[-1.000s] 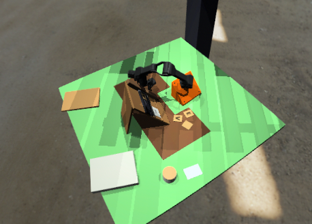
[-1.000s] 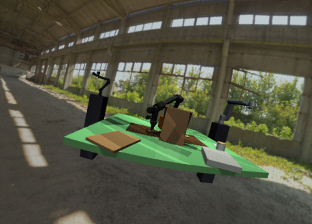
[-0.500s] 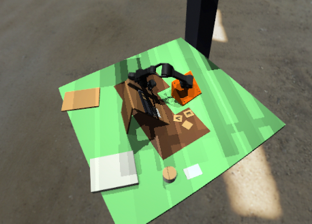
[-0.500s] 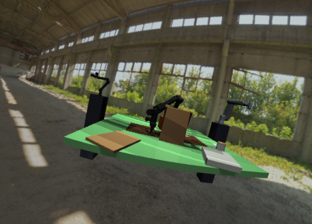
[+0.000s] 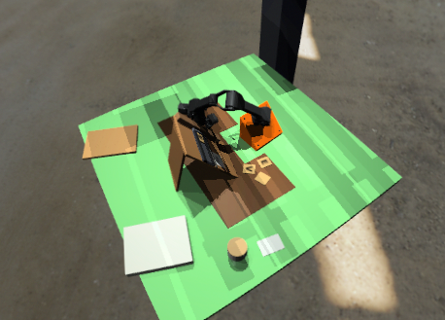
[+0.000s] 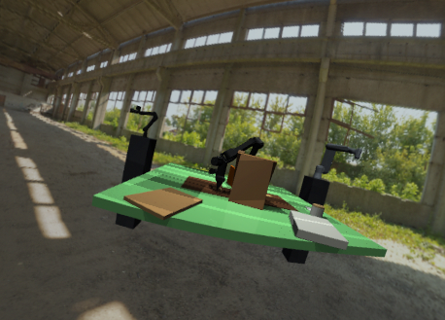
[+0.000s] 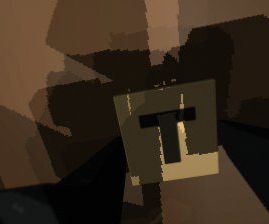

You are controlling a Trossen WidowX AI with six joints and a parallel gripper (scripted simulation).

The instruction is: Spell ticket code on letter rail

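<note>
Right now the white ticket is 270 mm to the left of my gripper tip, 100 mm above it and 40 mm ahead of it. From my gripper tip the other things lie so: brown mat 160 mm to the left, 60 mm behind; white slab 470 mm to the left, 460 mm ahead, 20 mm above; tan flat panel 460 mm ahead, 220 mm to the right.
</note>
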